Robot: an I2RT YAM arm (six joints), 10 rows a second.
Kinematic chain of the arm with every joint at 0, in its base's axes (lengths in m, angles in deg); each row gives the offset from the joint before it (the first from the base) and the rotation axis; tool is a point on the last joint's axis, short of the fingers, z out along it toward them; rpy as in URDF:
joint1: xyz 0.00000 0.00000 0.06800 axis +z
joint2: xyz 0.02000 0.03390 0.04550 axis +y
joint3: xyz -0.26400 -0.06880 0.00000 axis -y
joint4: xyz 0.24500 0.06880 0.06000 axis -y
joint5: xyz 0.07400 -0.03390 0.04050 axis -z
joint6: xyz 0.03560 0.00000 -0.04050 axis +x
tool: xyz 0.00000 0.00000 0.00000 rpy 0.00 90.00 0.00
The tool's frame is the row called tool.
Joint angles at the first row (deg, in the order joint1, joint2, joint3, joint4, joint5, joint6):
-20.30 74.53 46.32 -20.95 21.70 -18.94
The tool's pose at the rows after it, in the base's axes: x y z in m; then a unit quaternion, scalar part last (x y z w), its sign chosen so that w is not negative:
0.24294 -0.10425 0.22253 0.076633 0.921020 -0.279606 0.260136
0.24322 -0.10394 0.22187 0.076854 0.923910 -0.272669 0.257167
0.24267 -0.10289 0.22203 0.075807 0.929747 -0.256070 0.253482
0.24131 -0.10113 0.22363 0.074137 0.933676 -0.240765 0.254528
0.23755 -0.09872 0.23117 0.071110 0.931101 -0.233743 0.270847
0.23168 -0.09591 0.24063 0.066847 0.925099 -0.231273 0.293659
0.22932 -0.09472 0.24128 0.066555 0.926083 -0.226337 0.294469
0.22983 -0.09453 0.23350 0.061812 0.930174 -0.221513 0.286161
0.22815 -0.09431 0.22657 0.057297 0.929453 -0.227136 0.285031
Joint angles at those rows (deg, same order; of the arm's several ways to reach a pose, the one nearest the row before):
-20.38 74.78 46.30 -21.14 21.60 -18.90
-20.37 75.04 46.56 -21.90 21.01 -18.51
-20.41 75.11 47.08 -23.66 19.36 -17.87
-20.37 74.69 47.39 -25.07 17.69 -17.36
-20.34 72.72 47.40 -25.49 16.29 -17.44
-20.38 69.92 47.04 -25.38 15.04 -17.87
-20.39 69.28 46.85 -25.98 14.49 -17.69
-20.36 70.04 45.87 -25.40 14.12 -17.97
-20.39 69.92 44.12 -23.54 14.53 -18.74

